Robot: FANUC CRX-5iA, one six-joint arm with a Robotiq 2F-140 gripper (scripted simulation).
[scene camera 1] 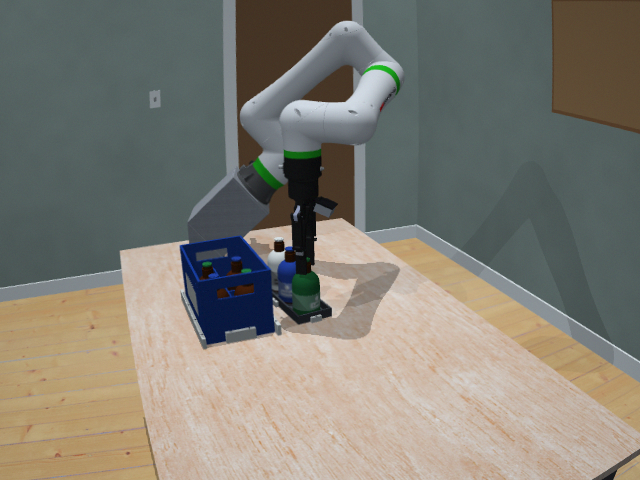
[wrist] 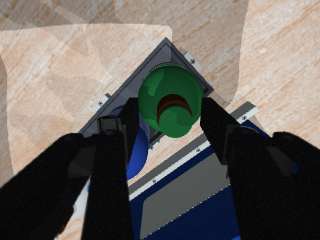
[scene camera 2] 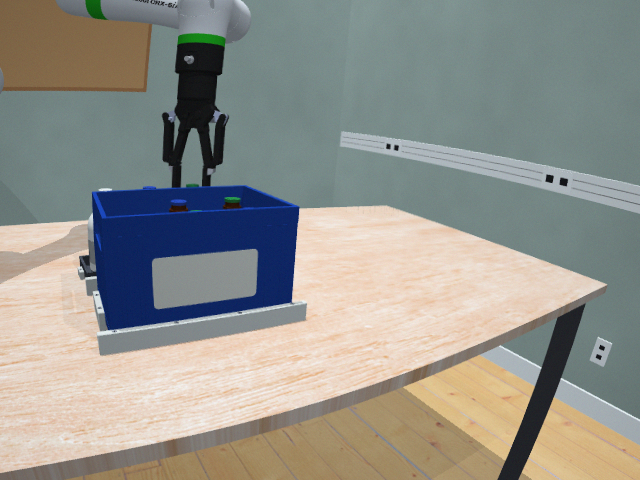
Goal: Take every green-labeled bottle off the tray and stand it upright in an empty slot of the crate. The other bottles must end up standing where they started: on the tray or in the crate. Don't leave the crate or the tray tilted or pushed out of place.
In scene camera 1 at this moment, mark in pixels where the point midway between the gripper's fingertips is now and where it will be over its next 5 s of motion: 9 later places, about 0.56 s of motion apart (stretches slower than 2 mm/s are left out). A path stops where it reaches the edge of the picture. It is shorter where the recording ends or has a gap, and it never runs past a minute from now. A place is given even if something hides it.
The gripper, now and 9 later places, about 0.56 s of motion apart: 305,269; 305,268; 305,267; 305,264; 305,261; 305,256; 304,251; 304,245; 304,238; 304,231
